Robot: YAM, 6 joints.
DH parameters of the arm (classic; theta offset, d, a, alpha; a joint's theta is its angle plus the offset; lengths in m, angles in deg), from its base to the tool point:
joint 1: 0 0.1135 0.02 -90
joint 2: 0 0 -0.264 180
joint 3: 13.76 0 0.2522 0
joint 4: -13.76 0 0.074 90
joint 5: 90 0 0 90
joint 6: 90 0.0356 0 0
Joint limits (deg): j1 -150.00..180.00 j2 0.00..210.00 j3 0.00..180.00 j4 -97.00..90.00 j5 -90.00..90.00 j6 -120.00..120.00
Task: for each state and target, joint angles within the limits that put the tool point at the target. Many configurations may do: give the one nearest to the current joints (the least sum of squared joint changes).
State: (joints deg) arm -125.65 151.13 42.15 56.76 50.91 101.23
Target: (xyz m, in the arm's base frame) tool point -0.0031 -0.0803 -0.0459
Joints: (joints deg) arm -77.29 149.34 4.87 51.71 35.54 101.23
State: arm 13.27 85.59 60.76 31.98 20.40 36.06
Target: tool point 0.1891 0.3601 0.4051
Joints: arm 63.58 97.00 81.83 34.45 14.89 36.06
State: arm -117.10 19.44 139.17 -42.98 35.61 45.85
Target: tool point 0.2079 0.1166 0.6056
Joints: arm -150.00 38.31 138.19 -37.03 -4.79 45.85
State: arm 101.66 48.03 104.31 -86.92 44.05 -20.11
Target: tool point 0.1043 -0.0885 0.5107
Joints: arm 128.18 34.11 117.70 -84.16 50.06 -20.11
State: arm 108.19 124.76 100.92 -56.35 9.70 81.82
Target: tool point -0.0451 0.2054 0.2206
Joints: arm 104.00 87.54 60.74 -87.07 9.56 81.82
